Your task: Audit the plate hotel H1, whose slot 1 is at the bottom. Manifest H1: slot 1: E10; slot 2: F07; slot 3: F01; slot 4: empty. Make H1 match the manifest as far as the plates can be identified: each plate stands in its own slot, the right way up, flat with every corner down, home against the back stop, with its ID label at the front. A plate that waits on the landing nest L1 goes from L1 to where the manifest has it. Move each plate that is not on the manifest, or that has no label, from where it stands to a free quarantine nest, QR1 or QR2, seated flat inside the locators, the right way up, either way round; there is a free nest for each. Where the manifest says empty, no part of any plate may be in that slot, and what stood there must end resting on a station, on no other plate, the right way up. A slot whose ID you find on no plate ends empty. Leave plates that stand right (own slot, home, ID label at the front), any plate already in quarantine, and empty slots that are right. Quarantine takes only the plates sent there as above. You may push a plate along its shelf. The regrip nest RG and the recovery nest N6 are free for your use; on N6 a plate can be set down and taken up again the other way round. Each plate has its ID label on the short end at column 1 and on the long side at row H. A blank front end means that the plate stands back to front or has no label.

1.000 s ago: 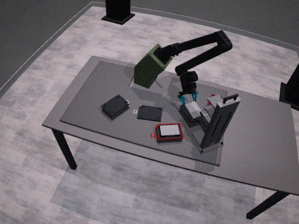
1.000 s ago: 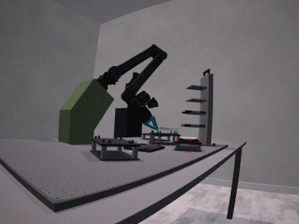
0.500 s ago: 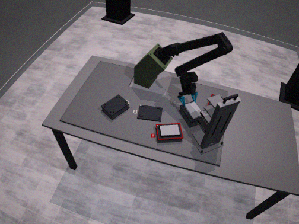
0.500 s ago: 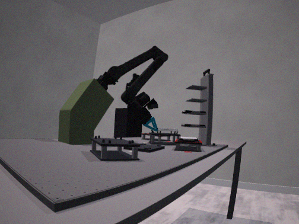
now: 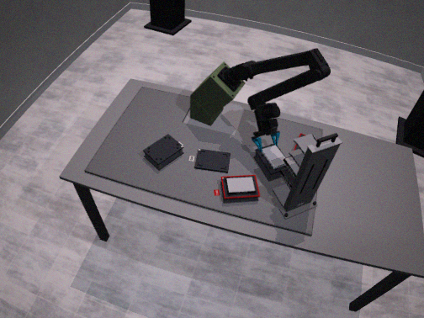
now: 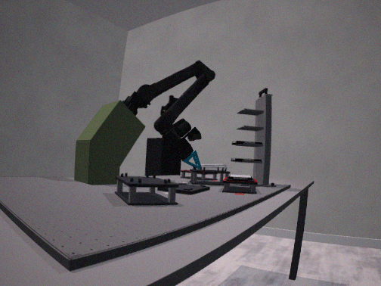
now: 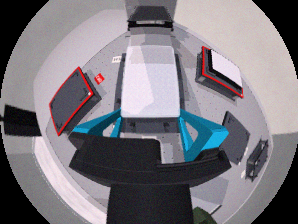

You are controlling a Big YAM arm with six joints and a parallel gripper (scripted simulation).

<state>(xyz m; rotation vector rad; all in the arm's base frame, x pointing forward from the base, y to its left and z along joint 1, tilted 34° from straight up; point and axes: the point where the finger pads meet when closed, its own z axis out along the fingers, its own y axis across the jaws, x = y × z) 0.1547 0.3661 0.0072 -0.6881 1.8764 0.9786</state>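
The white-topped plate is 5 cm to the left of my hand and 4 cm ahead of it. From my hand the other things lie so: plate hotel H1 (24 cm to the left, 20 cm ahead, 13 cm above); then red-framed nest (18 cm to the left, 15 cm behind, 4 cm below).
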